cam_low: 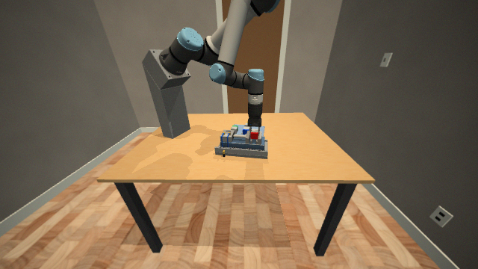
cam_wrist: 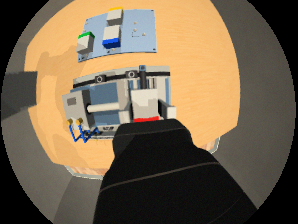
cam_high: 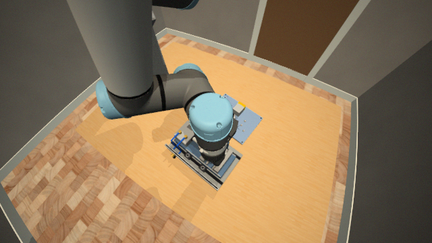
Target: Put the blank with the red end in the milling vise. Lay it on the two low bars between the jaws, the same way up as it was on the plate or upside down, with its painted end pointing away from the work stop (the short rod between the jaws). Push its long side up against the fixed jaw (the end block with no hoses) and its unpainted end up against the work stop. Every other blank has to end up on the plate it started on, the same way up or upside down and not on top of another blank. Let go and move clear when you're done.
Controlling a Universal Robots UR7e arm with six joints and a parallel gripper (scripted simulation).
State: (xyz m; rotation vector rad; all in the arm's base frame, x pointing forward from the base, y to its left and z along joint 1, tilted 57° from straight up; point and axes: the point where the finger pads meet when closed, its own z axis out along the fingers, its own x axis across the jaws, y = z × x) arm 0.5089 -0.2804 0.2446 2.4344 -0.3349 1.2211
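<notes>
The red-ended blank lies 20 mm below my hand. Also, from my hand: fixed jaw 40 mm below, 30 mm ahead, 20 mm to the right; milling vise 80 mm below, 60 mm behind, 40 mm to the left; work stop 40 mm to the left, 30 mm below, 30 mm ahead.
</notes>
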